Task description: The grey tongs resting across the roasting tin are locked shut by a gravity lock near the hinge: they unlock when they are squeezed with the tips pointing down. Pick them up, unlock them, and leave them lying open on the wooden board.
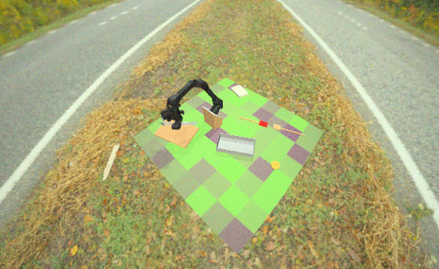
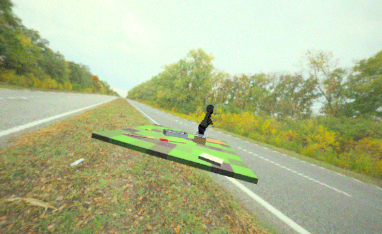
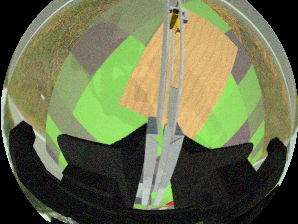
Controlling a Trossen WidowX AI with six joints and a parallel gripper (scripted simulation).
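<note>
The wooden board lies 13 cm behind my gripper tip and 17 cm below it. The rest, counted from my gripper tip: yellow lock piece: 6 cm behind, 5 cm to the right, 4 cm above; then red-headed spatula: 35 cm ahead, 59 cm to the left, 17 cm below; then roasting tin: 38 cm ahead, 25 cm to the left, 15 cm below.
</note>
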